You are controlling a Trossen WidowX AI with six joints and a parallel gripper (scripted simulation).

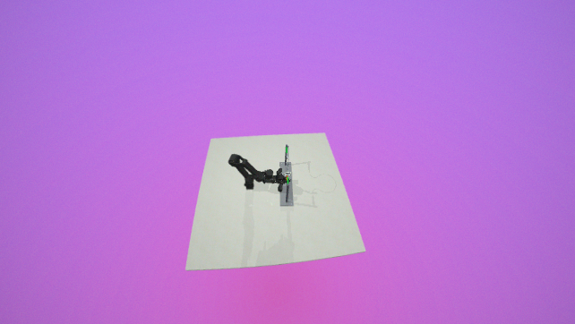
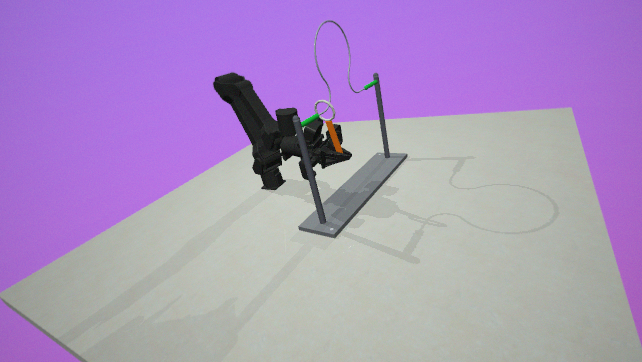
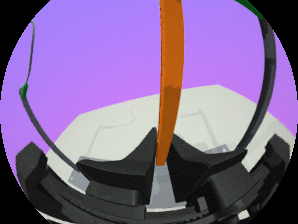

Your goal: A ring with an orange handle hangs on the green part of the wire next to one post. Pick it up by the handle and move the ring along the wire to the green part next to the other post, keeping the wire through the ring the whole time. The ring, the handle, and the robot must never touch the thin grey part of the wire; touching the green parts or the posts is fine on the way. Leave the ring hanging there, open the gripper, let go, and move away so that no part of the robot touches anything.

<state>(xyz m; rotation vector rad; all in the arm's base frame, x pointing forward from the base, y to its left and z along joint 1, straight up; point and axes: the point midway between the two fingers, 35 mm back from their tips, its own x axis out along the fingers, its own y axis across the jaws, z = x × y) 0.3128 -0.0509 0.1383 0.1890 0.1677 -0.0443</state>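
Now: gripper tip 90 mm below the ring with orange handle, 30 mm past it and 20 mm to the left of it.
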